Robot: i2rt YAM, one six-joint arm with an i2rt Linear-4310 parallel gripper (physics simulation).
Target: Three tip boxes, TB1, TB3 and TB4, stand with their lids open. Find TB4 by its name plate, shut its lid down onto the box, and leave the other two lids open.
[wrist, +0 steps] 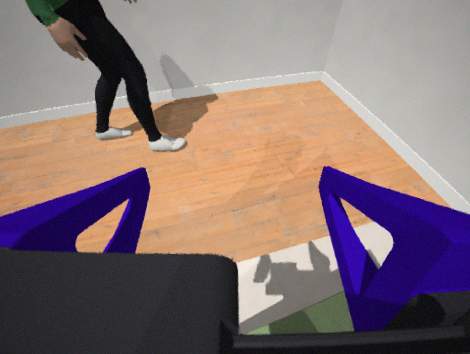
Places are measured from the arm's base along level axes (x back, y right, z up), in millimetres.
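Pixels of known places: gripper, fingertip midpoint: [234, 177].
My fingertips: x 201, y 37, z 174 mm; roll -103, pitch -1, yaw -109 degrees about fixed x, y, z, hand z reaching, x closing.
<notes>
Behind a point stands the place of what it marks.
My gripper [234, 177] @[x 202, y 37, z 174 mm] is open, its two blue fingers wide apart at the left and right of the wrist view, with no thing between them. It points out over the wooden floor. The tip boxes TB1, TB3 and TB4, their lids and their name plates do not show in this view. The dark body of the gripper covers the lower left and the bottom edge.
A strip of white table top [257, 300] @[x 211, y -17, z -198 mm] with the arm's shadow on it and part of a green mat [325, 315] @[x 135, y -34, z 22 mm] show at the lower right. A person [135, 85] in black trousers stands on the wooden floor [240, 135] near the grey wall [240, 40].
</notes>
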